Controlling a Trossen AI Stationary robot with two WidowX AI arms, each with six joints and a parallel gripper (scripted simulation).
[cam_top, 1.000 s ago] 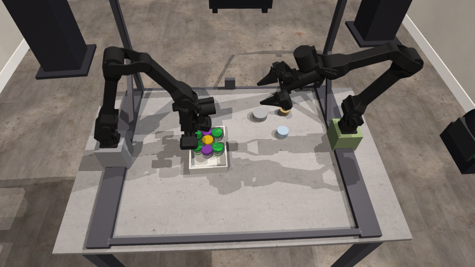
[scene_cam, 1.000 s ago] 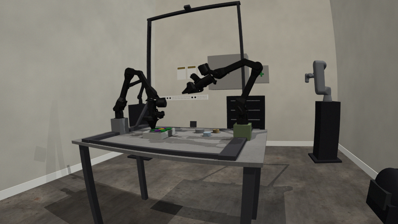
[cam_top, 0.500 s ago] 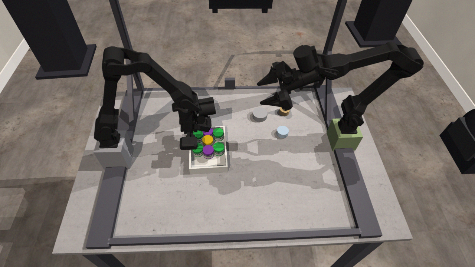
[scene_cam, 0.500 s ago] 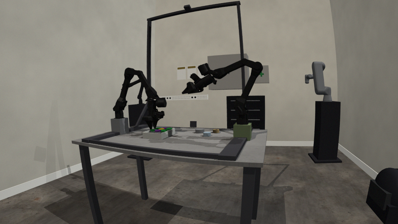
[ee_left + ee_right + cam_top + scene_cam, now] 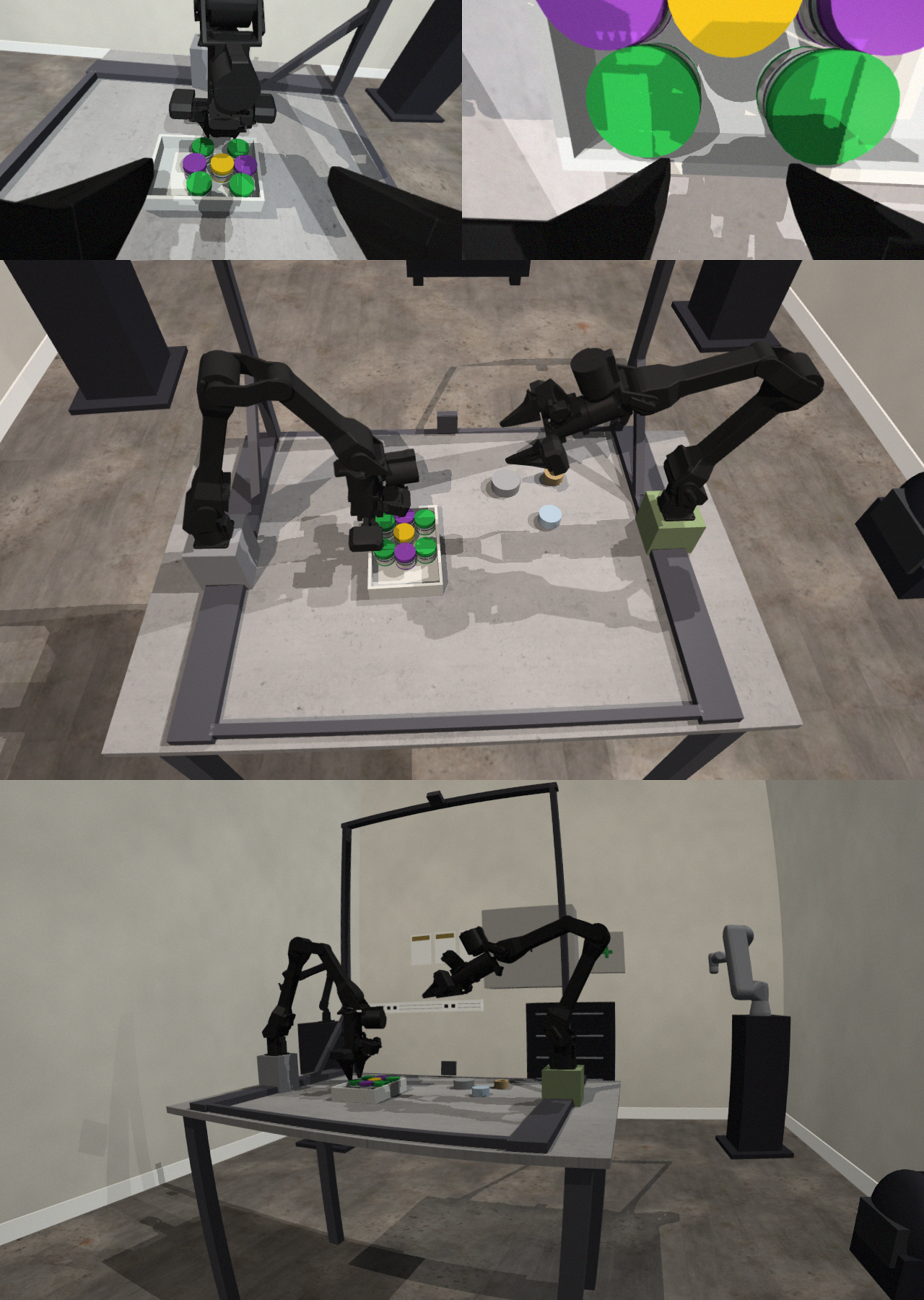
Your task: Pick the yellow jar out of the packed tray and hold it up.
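Right now my right hand is 70 mm to the right of the yellow jar and 50 mm above it. Round my right hand: light blue disc: 390 mm to the left, 60 mm below, 40 mm behind; then tan ring: 420 mm to the left, 160 mm behind, 60 mm below; then grey disc: 310 mm to the left, 140 mm behind, 60 mm below.
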